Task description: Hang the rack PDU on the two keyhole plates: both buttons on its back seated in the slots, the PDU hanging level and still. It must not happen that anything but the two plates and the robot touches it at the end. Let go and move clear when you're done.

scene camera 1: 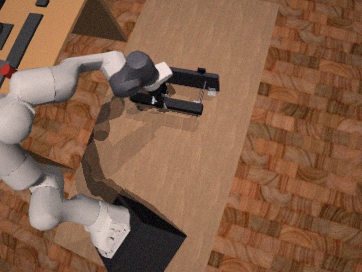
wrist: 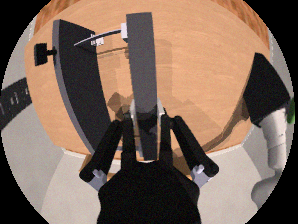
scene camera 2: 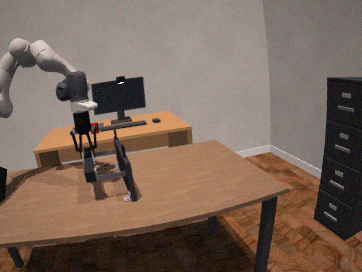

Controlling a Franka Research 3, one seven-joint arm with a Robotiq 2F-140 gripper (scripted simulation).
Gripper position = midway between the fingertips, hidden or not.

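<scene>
A rack PDU (wrist: 140,34) and a mounting panel (wrist: 79,64) are visible, as is my gripper (wrist: 146,103).
</scene>
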